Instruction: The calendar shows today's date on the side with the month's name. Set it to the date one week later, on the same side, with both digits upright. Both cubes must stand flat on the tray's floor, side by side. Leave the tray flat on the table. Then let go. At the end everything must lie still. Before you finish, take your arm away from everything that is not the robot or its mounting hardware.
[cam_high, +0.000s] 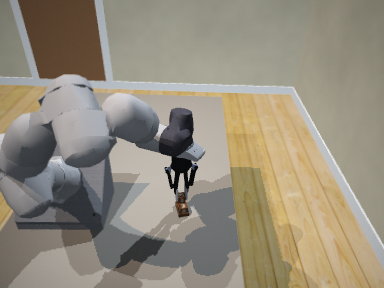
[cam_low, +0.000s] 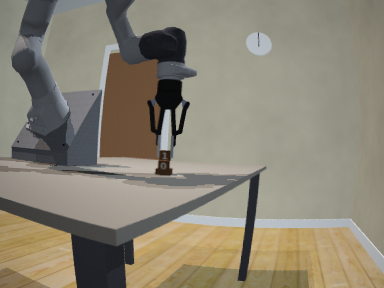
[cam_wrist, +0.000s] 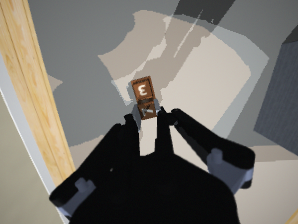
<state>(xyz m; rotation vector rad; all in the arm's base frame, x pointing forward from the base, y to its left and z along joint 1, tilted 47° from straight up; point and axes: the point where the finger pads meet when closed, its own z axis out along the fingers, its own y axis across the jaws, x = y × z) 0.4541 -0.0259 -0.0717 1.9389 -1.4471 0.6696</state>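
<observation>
My hand is 2 cm to the left of the brown tray and 7 cm above it.
</observation>
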